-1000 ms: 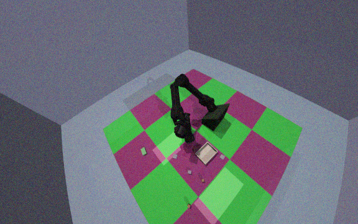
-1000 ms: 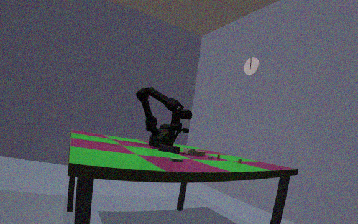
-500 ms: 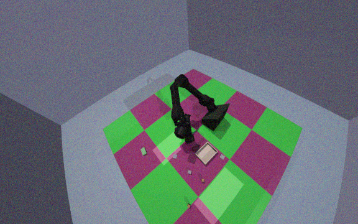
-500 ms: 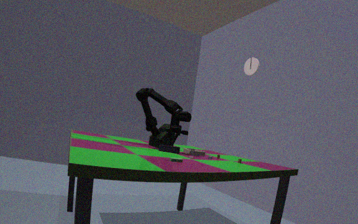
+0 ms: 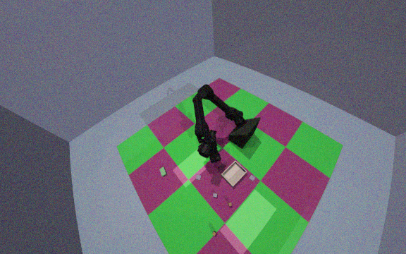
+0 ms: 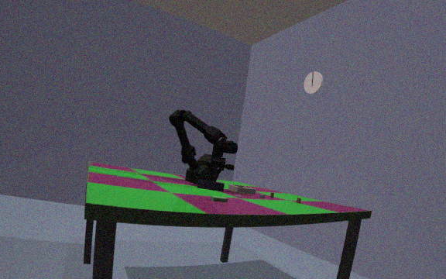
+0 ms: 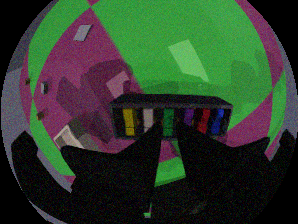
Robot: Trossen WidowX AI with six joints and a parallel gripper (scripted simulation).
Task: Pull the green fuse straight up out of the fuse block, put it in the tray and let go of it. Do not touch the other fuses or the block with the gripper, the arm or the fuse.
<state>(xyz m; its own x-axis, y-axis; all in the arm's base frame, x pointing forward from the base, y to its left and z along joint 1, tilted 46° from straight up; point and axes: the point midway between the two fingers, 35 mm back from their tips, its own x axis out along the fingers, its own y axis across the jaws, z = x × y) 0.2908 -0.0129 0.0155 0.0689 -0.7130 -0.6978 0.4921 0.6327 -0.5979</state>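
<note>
The green fuse is 20 mm below my gripper tip. Round my gripper tip: pale green block: 330 mm ahead, 160 mm to the right, 40 mm below; then tray: 190 mm to the left, 40 mm below.
</note>
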